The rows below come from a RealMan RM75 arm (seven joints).
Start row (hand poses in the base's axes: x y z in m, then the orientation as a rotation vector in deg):
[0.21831 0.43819 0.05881 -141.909 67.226 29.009]
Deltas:
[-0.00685 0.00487 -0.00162 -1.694 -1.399 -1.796]
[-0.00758 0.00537 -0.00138 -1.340 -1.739 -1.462]
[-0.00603 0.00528 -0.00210 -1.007 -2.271 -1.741]
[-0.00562 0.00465 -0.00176 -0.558 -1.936 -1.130]
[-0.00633 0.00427 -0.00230 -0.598 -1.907 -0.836]
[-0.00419 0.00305 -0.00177 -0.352 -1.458 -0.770]
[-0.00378 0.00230 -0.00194 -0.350 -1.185 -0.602]
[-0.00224 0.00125 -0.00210 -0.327 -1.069 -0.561]
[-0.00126 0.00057 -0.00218 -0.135 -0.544 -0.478]
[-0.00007 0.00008 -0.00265 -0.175 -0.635 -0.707]
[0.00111 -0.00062 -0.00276 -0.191 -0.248 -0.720]
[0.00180 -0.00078 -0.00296 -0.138 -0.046 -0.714]
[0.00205 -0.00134 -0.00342 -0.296 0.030 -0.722]
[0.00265 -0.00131 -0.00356 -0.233 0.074 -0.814]
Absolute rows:
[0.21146 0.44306 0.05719 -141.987 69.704 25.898]
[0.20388 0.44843 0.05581 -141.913 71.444 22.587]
[0.19785 0.45371 0.05371 -141.229 73.102 18.688]
[0.19223 0.45836 0.05195 -140.588 73.916 15.627]
[0.18590 0.46263 0.04965 -140.148 74.380 12.664]
[0.18171 0.46568 0.04788 -139.603 74.830 10.433]
[0.17793 0.46798 0.04594 -139.211 75.181 8.592]
[0.17569 0.46923 0.04384 -138.840 75.514 6.923]
[0.17443 0.46980 0.04166 -138.487 75.898 6.043]
[0.17436 0.46988 0.03901 -137.980 76.526 4.966]
[0.17547 0.46926 0.03625 -137.574 77.341 4.346]
[0.17727 0.46848 0.03329 -137.178 78.218 4.007]
[0.17932 0.46714 0.02987 -136.922 79.192 3.651]
[0.18197 0.46583 0.02631 -136.555 80.272 3.365]

